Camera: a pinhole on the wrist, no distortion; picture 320 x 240 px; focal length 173.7 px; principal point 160.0 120.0 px. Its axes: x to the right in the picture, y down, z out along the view. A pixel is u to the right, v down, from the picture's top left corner.
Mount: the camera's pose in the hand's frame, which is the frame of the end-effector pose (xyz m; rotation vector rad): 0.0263 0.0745 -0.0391 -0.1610 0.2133 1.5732
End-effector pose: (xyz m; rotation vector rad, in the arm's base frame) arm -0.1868 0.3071 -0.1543 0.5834 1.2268 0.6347
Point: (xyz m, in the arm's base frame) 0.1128 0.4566 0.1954
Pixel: 214.3 158.9
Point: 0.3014 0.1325 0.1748
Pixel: 111.0 207.4
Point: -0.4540 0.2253 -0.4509
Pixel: behind the camera
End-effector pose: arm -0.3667 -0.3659 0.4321 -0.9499 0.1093 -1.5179
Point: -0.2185 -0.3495 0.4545
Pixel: 147.8 138.9
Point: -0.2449 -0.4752 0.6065
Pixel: outside the picture
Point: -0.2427 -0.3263 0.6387
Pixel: 37.9 86.7
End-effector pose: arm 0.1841 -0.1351 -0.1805 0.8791 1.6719 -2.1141
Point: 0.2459 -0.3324 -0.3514
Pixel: 238.5 118.0
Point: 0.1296 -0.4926 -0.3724
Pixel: 180.5 85.9
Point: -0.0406 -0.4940 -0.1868
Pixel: 72.8 83.2
